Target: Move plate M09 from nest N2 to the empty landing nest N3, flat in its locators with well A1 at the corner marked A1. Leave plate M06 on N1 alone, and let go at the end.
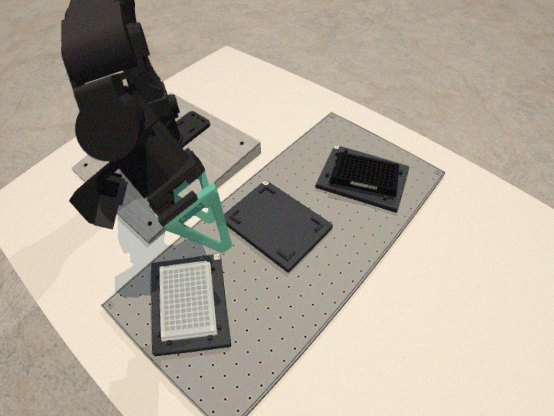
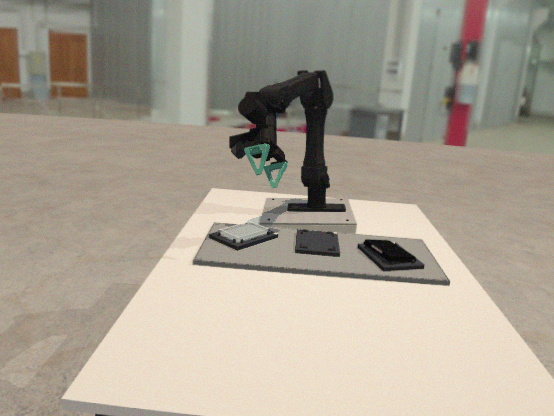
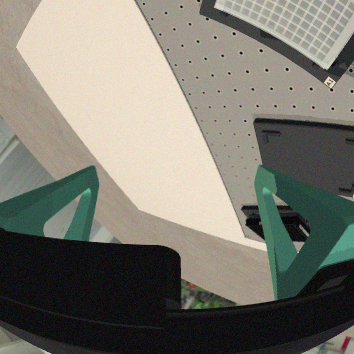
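A white 96-well plate (image 1: 186,300) (image 2: 244,231) (image 3: 310,30) lies in a dark nest (image 1: 223,325) (image 3: 295,57) with an A1 tag at one corner. A black plate (image 1: 367,172) (image 2: 390,251) (image 3: 295,229) sits on another dark nest (image 1: 390,202). The empty landing nest N3 (image 1: 280,225) (image 2: 317,242) (image 3: 310,155) is between them, with corner locators. Plate and nest numbers are not readable, so I cannot tell which plate is M09. My gripper (image 1: 216,235) (image 2: 266,180) (image 3: 176,173) is open and empty, high above the base-side edge near the white plate.
All three nests stand on a grey perforated board (image 1: 300,300) (image 2: 300,265) on a cream table (image 1: 450,300) (image 2: 300,340). The arm's grey base block (image 1: 225,145) (image 2: 280,217) stands behind the board. The arm's shadow falls near the white plate's nest.
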